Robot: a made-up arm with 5 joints. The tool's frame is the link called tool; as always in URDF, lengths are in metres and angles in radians.
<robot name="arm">
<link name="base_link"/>
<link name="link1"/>
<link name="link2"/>
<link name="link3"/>
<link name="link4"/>
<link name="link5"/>
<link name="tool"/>
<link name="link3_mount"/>
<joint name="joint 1" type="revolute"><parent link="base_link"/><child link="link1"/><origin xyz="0 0 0.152"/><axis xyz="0 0 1"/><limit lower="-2.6" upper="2.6"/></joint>
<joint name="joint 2" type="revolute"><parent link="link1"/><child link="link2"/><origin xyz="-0.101 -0.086 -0.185" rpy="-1.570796 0 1.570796"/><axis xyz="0 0 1"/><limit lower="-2.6" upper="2.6"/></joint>
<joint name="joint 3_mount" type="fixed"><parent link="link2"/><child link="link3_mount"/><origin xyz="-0.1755 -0.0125 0.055"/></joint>
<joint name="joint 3" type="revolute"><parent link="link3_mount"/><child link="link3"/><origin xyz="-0.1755 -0.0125 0.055" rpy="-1.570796 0 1.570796"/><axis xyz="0 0 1"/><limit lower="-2.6" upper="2.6"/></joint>
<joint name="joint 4" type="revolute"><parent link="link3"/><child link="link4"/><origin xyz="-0.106 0.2 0.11" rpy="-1.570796 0 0"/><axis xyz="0 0 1"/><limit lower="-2.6" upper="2.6"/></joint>
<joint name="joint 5" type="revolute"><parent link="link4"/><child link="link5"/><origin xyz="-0.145 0.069 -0.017" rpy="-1.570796 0 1.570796"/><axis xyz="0 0 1"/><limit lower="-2.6" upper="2.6"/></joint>
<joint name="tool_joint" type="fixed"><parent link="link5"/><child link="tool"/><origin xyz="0.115 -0.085 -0.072" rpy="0 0 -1.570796"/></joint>
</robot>
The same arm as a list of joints. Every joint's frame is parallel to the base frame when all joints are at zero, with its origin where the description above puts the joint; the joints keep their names.
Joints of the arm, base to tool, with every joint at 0 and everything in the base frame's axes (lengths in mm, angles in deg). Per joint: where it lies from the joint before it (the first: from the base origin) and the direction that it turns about. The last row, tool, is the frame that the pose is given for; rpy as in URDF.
joint 1: offset 0 0 152 axis 0 0 1
joint 2: offset -101 -86 -185 axis -1 0 0
joint 3: offset -110 -351 25 axis 0 -1 0
joint 4: offset 200 -110 106 axis 1 0 0
joint 5: offset -17 69 145 axis 0 0 1
tool: offset 85 115 -72 rpy 0 0 0
Joint limits (deg, base to tool): -148.97..148.97 -148.97..148.97 -148.97..148.97 -148.97..148.97 -148.97..148.97

